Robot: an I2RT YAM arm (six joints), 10 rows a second.
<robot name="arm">
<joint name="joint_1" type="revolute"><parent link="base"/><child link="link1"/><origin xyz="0 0 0.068" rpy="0 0 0"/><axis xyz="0 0 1"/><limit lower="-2.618" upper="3.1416"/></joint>
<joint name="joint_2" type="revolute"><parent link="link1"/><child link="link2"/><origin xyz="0.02 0.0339 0.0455" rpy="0 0 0"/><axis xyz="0 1 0"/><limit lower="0" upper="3.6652"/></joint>
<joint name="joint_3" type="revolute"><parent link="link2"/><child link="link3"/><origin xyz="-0.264 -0.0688 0" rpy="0 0 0"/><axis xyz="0 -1 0"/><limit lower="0" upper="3.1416"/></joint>
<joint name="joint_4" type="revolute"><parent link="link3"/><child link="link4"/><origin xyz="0.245 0.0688 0.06" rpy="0 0 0"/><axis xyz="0 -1 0"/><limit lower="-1.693" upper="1.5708"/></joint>
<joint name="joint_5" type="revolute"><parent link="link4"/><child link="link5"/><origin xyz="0.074 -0.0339 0.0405" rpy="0 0 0"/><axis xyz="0 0 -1"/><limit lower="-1.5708" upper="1.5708"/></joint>
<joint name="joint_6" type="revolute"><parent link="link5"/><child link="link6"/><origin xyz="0.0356 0 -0.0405" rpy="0 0 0"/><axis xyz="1 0 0"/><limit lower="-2.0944" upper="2.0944"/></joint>
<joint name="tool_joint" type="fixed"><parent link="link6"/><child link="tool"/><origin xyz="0 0 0" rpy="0 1.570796 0"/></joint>
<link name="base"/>
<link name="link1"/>
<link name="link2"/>
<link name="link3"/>
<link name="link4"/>
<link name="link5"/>
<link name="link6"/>
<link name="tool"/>
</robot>
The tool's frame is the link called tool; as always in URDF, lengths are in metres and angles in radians.
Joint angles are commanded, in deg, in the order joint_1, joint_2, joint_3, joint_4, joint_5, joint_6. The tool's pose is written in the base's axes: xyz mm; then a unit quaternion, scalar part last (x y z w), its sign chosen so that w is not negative. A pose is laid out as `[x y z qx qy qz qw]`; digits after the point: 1 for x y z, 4 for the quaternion.
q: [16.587, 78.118, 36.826, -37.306, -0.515, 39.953]
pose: [202.1 60.5 147.8 0.2011 0.9745 0.0510 0.0854]
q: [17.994, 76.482, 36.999, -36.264, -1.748, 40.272]
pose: [201.8 66.7 154.5 0.1898 0.9738 0.0736 0.1010]
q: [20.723, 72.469, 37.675, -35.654, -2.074, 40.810]
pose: [198.4 76.4 171.4 0.1688 0.9708 0.1022 0.1368]
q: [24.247, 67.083, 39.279, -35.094, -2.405, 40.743]
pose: [192.5 88.3 197.9 0.1346 0.9626 0.1431 0.1866]
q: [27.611, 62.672, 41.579, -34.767, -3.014, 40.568]
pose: [185.6 99.2 225.2 0.1002 0.9504 0.1853 0.2289]
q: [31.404, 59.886, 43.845, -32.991, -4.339, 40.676]
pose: [179.0 112.4 249.2 0.0625 0.9341 0.2344 0.2619]
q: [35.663, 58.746, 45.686, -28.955, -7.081, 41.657]
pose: [173.3 129.8 269.1 0.0226 0.9119 0.2976 0.2817]
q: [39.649, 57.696, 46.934, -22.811, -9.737, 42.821]
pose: [166.9 146.1 289.5 -0.0158 0.8788 0.3667 0.3049]
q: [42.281, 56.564, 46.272, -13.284, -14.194, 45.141]
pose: [161.2 158.3 305.7 -0.0469 0.8317 0.4503 0.3215]
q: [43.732, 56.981, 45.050, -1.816, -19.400, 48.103]
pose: [160.0 169.4 317.4 -0.0744 0.7788 0.5294 0.3282]
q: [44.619, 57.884, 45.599, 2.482, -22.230, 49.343]
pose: [159.4 176.2 325.4 -0.0931 0.7551 0.5627 0.3234]
